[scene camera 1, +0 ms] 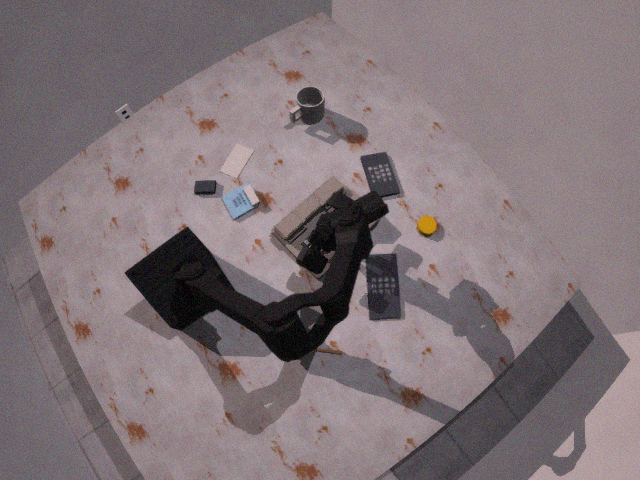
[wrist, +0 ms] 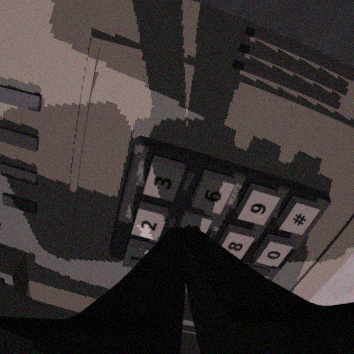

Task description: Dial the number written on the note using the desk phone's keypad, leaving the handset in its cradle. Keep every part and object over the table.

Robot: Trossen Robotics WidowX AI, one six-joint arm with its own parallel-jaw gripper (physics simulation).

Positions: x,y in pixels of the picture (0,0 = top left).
Scene:
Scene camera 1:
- gripper: 319,237
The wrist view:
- gripper: 182,238
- keypad: 143,148

